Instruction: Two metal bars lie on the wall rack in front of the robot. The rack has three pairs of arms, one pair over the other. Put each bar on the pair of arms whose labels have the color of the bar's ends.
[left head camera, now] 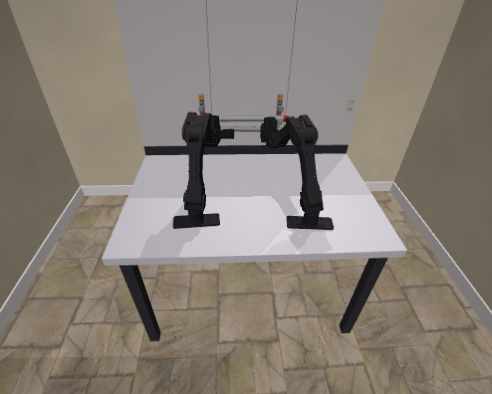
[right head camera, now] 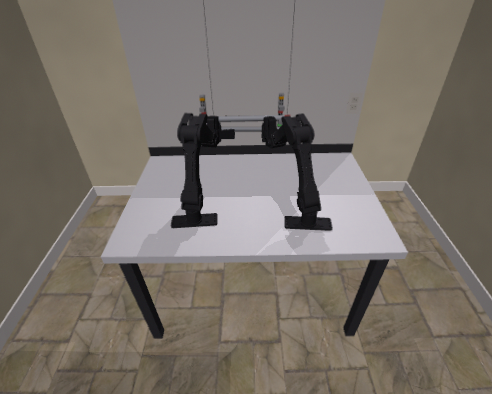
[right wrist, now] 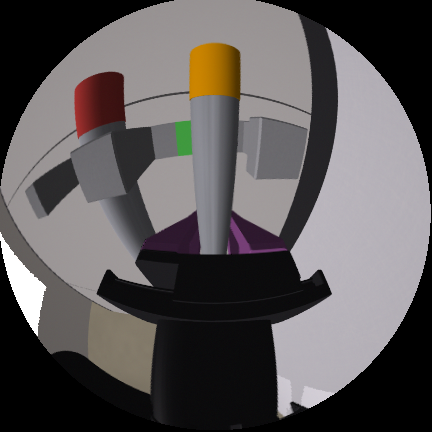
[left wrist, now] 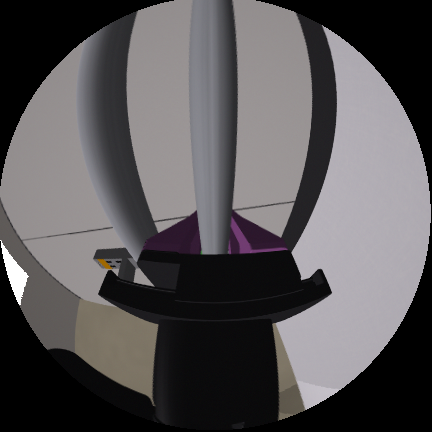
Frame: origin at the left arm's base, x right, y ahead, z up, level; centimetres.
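Where they show: left gripper, fingertip midpoint: (left wrist: 214, 212); right gripper, fingertip midpoint: (right wrist: 213, 212); left arm's base, origin of the base link: (left head camera: 196, 221) (right head camera: 194, 221); right arm's base, origin of the base link: (left head camera: 309, 223) (right head camera: 307, 223).
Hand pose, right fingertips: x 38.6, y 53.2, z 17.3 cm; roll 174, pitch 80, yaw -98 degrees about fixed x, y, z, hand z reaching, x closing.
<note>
Things, the pixels of their top centre, and the offset from my right fingertips. "spot": a spot on its surface instead. Level surfaces: height alone.
- orange-ended bar, middle of its top: (right wrist: 203, 288) (left head camera: 241, 126) (right head camera: 242, 126) dx -13.4, dy -1.5, dz +2.3 cm
- green label, surface spot: (right wrist: 184, 138) spot: dx +7.1, dy -1.1, dz +2.0 cm
- lower arm's tip, surface spot: (right wrist: 277, 150) spot: dx +6.8, dy -6.3, dz -1.6 cm
- red-ended bar, middle of its top: (right wrist: 166, 292) (left head camera: 241, 115) (right head camera: 242, 115) dx -13.1, dy -1.8, dz +8.4 cm
- white table, its level: dz -17.3 cm
An orange-ended bar (left head camera: 247, 128) (right head camera: 247, 128) (left wrist: 212, 125) (right wrist: 215, 175) is gripped by both grippers, in front of the rack post. Its orange end shows in the right wrist view, beside a green label (right wrist: 184, 138) and the lower arm's tip (right wrist: 277, 150). My left gripper (left wrist: 214, 212) and my right gripper (right wrist: 213, 212) are shut on this bar. A red-ended bar (left head camera: 245, 119) (right head camera: 245, 119) (left wrist: 102, 100) (right wrist: 100, 102) lies higher, on the middle pair of arms. Orange labels (left head camera: 280, 98) (right head camera: 281, 97) (left wrist: 104, 263) are at the rack's top. Fingertips are hidden in the head views.
The white table (left head camera: 245, 175) (right head camera: 245, 175) stands below the arms. A dark strip (left head camera: 245, 149) (right head camera: 250, 149) (left wrist: 322, 100) (right wrist: 322, 100) runs behind its back edge. Two thin cords hang in front of the wall. The red-ended bar runs close above the held bar.
</note>
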